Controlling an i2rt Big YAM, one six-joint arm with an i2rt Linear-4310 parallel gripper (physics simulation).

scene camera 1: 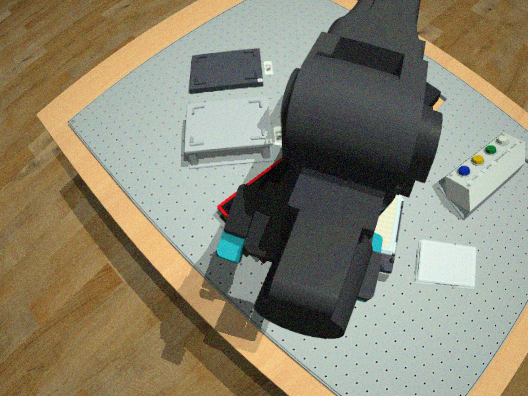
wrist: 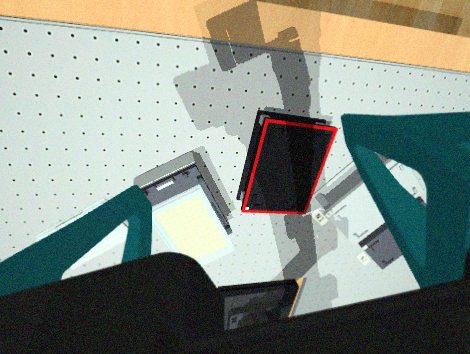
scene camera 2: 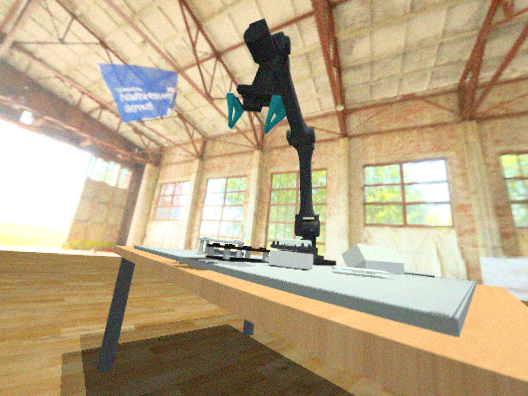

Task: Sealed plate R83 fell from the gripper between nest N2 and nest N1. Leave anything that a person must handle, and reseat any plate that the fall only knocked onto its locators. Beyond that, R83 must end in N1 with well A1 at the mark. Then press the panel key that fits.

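Frame: origin at the arm's base, x right, y back, z down, level; millimetres.
Seen in the pictures: gripper, between the fingertips: [wrist: 237,164] [scene camera 2: 246,129]; arm's base, origin of its link: [wrist: 252,315].
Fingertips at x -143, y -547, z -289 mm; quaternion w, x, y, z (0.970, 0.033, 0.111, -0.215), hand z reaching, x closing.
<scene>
Offsets run from my fingertips to a thing's middle. "spot": to the spot under its first point.
My gripper [scene camera 1: 300,245] [scene camera 2: 249,128] [wrist: 237,164] is open and empty, high above the table. A dark rectangular piece with a red border @[spot: dx +216, dy +160, dz +270 mm] [scene camera 1: 250,184] [wrist: 290,167] lies between the fingers in the wrist view, far below them, over a slightly offset black base. A cream-topped, pale-rimmed plate @[dx +4, dy +239, dz +238 mm] [scene camera 1: 389,227] [wrist: 192,225] rests on a grey block with a dark deck @[spot: dx -31, dy +154, dz +262 mm] [wrist: 165,175]; no R83 marking is legible. The light raised nest N1 @[dx +334, dy +227, dz +277 mm] [scene camera 1: 227,125] and the dark nest N2 @[dx +480, dy +366, dz +299 mm] [scene camera 1: 226,70] [wrist: 385,245] hold no plate. The key panel @[dx -136, dy +503, dz +268 mm] [scene camera 1: 487,182] [scene camera 2: 375,259] has blue, yellow, green and white keys.
A flat white rectangular piece @[dx -163, dy +277, dz +303 mm] [scene camera 1: 446,263] lies near the panel. A dark framed object [wrist: 260,305] shows at the bottom of the wrist view. The arm hides much of the middle in scene camera 1. The wooden table edge [scene camera 1: 165,267] [wrist: 125,17] runs beyond the perforated deck.
</scene>
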